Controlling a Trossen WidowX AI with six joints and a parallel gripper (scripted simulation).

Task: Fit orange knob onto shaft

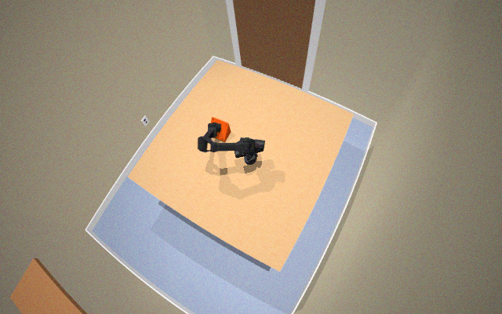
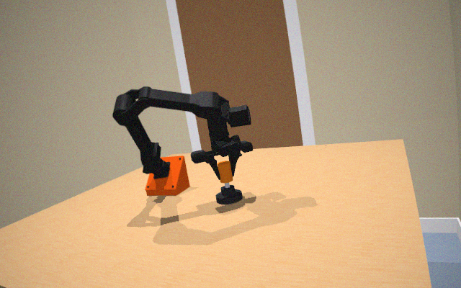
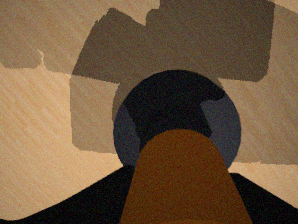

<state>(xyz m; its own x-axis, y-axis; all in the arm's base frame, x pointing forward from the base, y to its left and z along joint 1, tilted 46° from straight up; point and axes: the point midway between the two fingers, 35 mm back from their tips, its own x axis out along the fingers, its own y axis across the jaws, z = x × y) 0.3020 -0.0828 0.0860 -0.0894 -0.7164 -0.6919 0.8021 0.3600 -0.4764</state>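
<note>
The round pedestal lies 4 cm below my gripper tip. Also, from my gripper tip: orange knob 3 cm above.
</note>
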